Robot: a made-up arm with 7 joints.
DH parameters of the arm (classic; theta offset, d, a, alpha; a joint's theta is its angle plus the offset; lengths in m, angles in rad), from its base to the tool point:
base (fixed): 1.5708 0.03 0 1.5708
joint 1: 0 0.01 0.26 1.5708
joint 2: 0 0.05 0.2 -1.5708
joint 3: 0 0.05 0.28 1.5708
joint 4: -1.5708 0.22 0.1 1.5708
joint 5: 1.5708 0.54 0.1 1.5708
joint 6: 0 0.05 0.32 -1.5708
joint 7: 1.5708 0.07 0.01 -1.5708
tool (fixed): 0 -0.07 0 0
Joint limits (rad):
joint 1: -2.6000..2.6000
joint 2: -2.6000..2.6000
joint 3: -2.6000..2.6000
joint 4: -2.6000..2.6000
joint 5: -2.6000..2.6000
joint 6: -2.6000..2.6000
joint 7: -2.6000..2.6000
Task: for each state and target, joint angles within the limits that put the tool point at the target. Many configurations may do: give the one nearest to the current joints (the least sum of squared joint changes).
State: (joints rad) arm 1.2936 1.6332 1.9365 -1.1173 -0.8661 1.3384 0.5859
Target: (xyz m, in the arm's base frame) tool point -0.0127 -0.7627 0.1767
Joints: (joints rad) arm 0.3591 1.7480 2.0931 -1.7853 -0.8940 1.8618 0.6709
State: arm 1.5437 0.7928 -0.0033 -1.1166 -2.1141 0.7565 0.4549
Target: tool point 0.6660 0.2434 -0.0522
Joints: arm 1.7549 0.3777 0.2492 -1.2394 -1.9973 0.8480 0.5084
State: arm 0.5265 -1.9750 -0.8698 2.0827 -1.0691 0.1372 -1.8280
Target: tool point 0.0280 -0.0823 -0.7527
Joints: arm 0.6314 -1.9014 -1.0200 1.1503 -1.2112 0.1433 -1.9810
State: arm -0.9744 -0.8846 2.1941 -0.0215 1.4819 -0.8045 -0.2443
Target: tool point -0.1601 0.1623 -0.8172
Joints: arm -1.3578 -0.8976 2.0540 0.1018 1.5481 -0.6395 -0.2360
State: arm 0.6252 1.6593 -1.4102 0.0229 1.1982 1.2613 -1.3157
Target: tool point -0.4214 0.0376 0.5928
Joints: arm 0.9426 1.3976 -1.1842 0.3647 0.9598 1.1673 -1.2230
